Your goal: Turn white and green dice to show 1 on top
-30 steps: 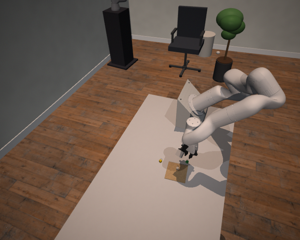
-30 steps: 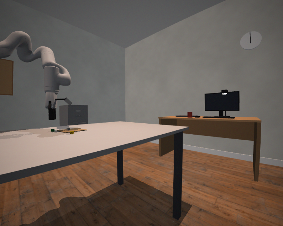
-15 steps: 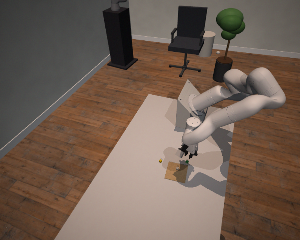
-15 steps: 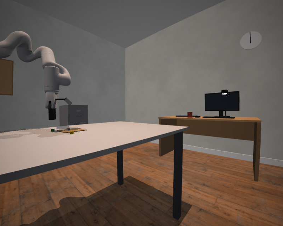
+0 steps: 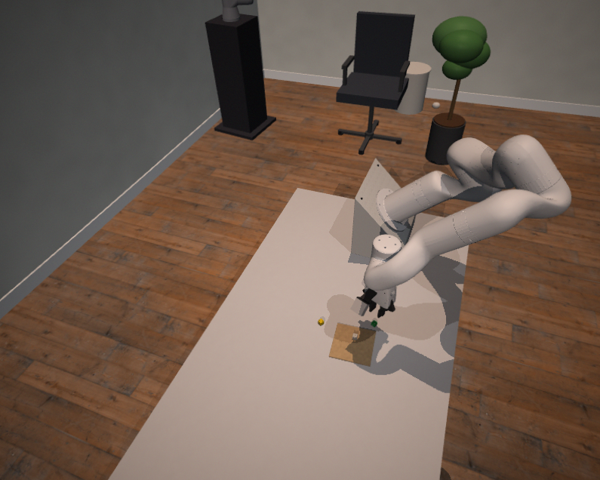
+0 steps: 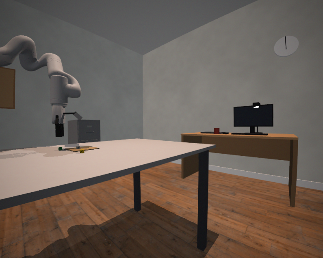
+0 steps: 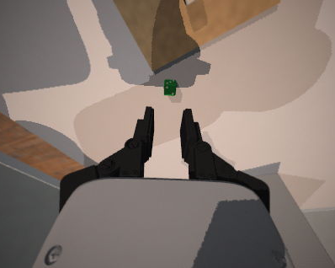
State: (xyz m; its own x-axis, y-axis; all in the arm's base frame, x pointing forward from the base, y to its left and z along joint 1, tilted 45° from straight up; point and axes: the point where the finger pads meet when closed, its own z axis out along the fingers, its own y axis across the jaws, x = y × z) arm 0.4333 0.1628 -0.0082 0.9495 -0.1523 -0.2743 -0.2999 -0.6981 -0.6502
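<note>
Now: the green die 90 mm below my hand. Round my hand: mat 110 mm ahead, 40 mm to the right, 90 mm below; then white die 80 mm ahead, 40 mm to the right, 80 mm below; then yellow die 80 mm ahead, 180 mm to the right, 90 mm below.
</note>
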